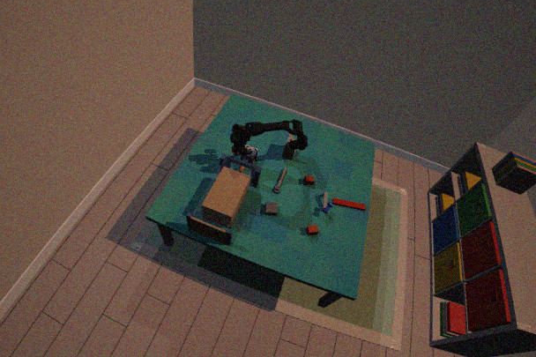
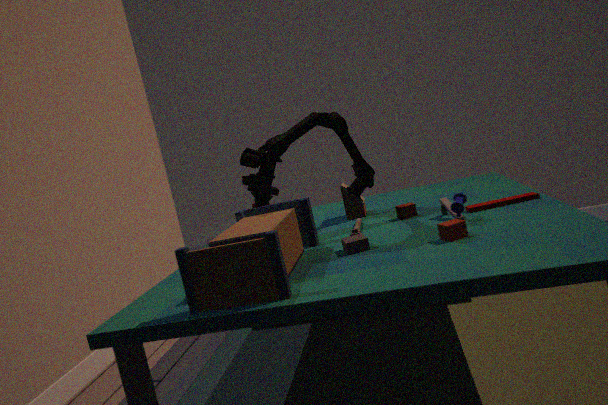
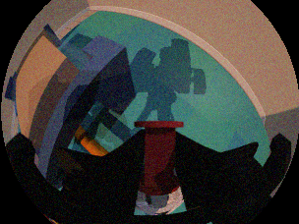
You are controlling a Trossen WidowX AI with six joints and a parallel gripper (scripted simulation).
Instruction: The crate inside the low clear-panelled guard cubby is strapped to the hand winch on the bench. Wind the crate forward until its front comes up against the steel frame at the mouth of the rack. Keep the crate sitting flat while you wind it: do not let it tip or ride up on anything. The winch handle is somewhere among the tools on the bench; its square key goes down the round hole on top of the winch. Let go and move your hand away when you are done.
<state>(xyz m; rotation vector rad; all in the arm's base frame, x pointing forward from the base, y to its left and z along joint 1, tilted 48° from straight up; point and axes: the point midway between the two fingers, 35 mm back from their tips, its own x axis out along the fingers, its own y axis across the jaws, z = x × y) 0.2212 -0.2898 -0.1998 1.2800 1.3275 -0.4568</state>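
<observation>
Right now the red-knobbed handle is 40 mm to the left of my gripper tip, 30 mm below it and 30 mm behind it. Also, from my gripper tip: red knob: 20 mm to the left, 10 mm behind; winch: 100 mm below, 90 mm to the left, 90 mm behind; steel frame: 90 mm ahead, 80 mm to the left, 30 mm below.
</observation>
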